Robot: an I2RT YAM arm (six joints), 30 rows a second.
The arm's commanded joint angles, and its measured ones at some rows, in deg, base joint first. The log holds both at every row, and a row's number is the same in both.
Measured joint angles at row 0:
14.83, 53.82, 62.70, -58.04, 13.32, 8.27
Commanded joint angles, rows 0 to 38:
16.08, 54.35, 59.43, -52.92, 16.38, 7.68
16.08, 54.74, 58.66, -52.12, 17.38, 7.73
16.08, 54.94, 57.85, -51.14, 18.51, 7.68
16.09, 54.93, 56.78, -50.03, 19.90, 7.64
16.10, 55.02, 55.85, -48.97, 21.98, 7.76
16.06, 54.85, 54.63, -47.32, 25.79, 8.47
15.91, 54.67, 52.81, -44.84, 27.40, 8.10
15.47, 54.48, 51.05, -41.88, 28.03, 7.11
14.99, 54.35, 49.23, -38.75, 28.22, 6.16
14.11, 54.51, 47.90, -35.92, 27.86, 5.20
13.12, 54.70, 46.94, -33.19, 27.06, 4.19
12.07, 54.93, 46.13, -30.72, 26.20, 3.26
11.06, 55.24, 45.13, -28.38, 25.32, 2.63
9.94, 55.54, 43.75, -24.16, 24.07, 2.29
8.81, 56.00, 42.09, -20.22, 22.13, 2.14
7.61, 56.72, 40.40, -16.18, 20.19, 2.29
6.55, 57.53, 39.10, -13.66, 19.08, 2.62
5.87, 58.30, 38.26, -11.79, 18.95, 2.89
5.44, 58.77, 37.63, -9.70, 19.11, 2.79
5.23, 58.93, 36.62, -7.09, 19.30, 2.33
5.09, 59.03, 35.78, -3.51, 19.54, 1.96
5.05, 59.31, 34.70, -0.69, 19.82, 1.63
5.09, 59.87, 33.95, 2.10, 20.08, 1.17
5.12, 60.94, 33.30, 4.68, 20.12, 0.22
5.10, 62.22, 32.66, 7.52, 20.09, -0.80
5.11, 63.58, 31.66, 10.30, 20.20, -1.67
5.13, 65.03, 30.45, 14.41, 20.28, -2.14
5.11, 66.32, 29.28, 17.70, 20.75, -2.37
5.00, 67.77, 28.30, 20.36, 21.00, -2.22
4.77, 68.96, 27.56, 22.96, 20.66, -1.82
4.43, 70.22, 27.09, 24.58, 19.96, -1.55
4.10, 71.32, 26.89, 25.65, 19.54, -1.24
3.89, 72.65, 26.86, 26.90, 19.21, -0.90
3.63, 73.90, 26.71, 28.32, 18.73, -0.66
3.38, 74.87, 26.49, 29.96, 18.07, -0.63
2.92, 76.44, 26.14, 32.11, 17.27, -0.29
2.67, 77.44, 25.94, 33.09, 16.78, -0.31
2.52, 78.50, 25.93, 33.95, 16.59, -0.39
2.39, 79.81, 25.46, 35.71, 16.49, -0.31
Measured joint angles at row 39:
3.20, 75.59, 26.44, 17.32, 18.35, 0.05
